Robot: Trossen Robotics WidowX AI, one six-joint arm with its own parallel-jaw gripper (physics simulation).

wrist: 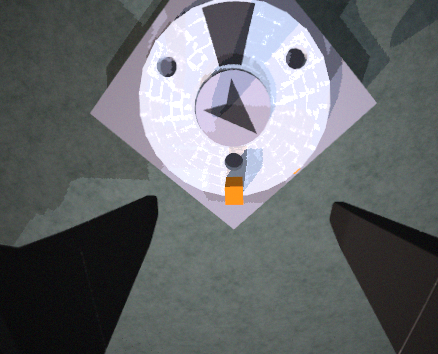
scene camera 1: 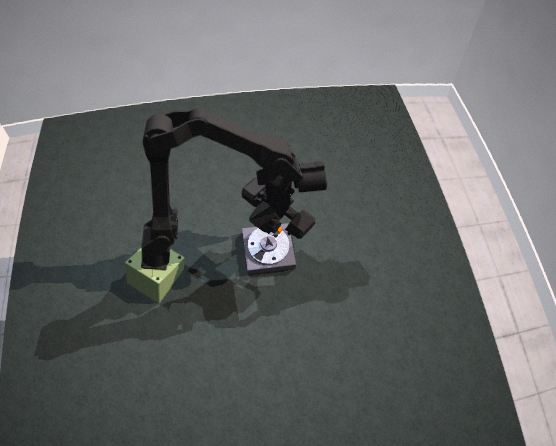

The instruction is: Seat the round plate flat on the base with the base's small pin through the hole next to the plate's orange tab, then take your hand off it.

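Seen in the pictures: gripper, fingertip midpoint: (wrist: pixel 244 208); arm's base, link origin: (scene camera 1: pixel 154 259).
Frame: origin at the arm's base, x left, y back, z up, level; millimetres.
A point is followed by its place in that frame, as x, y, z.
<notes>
The white round plate (scene camera 1: pixel 281 251) {34, -320, -28} (wrist: pixel 172 135) {44, -324, -27} lies on the square grey base (scene camera 1: pixel 288 263) {4, -337, -36} (wrist: pixel 117 112) {12, -343, -37}, around the base's central hub (wrist: pixel 217 127) {57, -300, -20}. Its orange tab (scene camera 1: pixel 279 230) {85, -316, -9} (wrist: pixel 234 195) {90, -316, -8} stands near one corner of the base in the wrist view. The hole (wrist: pixel 233 161) {82, -309, -36} next to the tab looks dark, and I cannot make out a pin in it. A small orange mark (wrist: pixel 297 171) {116, -281, -37} shows at the plate's rim, to the right of the tab. My gripper (scene camera 1: pixel 286 231) {88, -310, 16} (wrist: pixel 244 208) {88, -310, 16} is open and empty above the tab side, its fingers apart on either side of the tab.
The arm stands on a green block (scene camera 1: pixel 159 287) {-75, -18, -3} to the left of the base in the scene view. A dark green mat (scene camera 1: pixel 350 390) {-327, -470, -60} lies under both. Pale floor tiles (scene camera 1: pixel 465 190) run along the right side, and grey walls (scene camera 1: pixel 225 50) stand behind.
</notes>
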